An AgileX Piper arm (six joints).
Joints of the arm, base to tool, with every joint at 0 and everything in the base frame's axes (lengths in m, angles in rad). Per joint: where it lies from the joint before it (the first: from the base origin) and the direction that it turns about. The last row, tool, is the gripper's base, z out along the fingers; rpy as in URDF.
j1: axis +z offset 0 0 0.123
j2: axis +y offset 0 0 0
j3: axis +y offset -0.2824 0 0.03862
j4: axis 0.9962 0 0.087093 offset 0.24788 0 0.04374
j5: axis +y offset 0 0 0
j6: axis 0.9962 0 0.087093 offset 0.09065 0 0.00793
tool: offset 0 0 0 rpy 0 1.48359 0
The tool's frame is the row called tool.
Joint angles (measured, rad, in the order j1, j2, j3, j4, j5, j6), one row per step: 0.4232, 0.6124, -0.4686, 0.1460, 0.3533, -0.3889; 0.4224, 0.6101, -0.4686, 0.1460, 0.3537, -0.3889; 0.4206, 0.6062, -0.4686, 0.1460, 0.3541, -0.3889; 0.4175, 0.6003, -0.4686, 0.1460, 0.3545, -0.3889; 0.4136, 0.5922, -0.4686, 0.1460, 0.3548, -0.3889; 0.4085, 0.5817, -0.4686, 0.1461, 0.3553, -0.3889; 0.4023, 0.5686, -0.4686, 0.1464, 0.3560, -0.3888; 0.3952, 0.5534, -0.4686, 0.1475, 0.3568, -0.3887; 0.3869, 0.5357, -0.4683, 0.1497, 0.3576, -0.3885; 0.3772, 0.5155, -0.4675, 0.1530, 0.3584, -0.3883; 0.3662, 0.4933, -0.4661, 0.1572, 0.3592, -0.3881; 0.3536, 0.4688, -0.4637, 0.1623, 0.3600, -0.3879; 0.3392, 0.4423, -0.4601, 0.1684, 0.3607, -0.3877; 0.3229, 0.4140, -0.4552, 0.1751, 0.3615, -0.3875
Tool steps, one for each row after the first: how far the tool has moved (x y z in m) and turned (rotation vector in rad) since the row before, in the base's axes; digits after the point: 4 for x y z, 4 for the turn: -0.0003, -0.0002, 0.0003, 0.0008, -0.0017, -0.0007; -0.0005, -0.0005, 0.0005, 0.0014, -0.0032, -0.0017; -0.0007, -0.0007, 0.0007, 0.0022, -0.0050, -0.0030; -0.0010, -0.0010, 0.0010, 0.0032, -0.0071, -0.0039; -0.0014, -0.0013, 0.0012, 0.0041, -0.0091, -0.0050; -0.0018, -0.0015, 0.0015, 0.0053, -0.0112, -0.0061; -0.0021, -0.0017, 0.0017, 0.0067, -0.0128, -0.0070; -0.0025, -0.0020, 0.0019, 0.0085, -0.0144, -0.0082; -0.0029, -0.0022, 0.0019, 0.0102, -0.0160, -0.0095; -0.0033, -0.0024, 0.0019, 0.0113, -0.0170, -0.0107; -0.0036, -0.0026, 0.0017, 0.0124, -0.0181, -0.0122; -0.0040, -0.0027, 0.0014, 0.0134, -0.0188, -0.0138; -0.0042, -0.0028, 0.0010, 0.0138, -0.0192, -0.0154
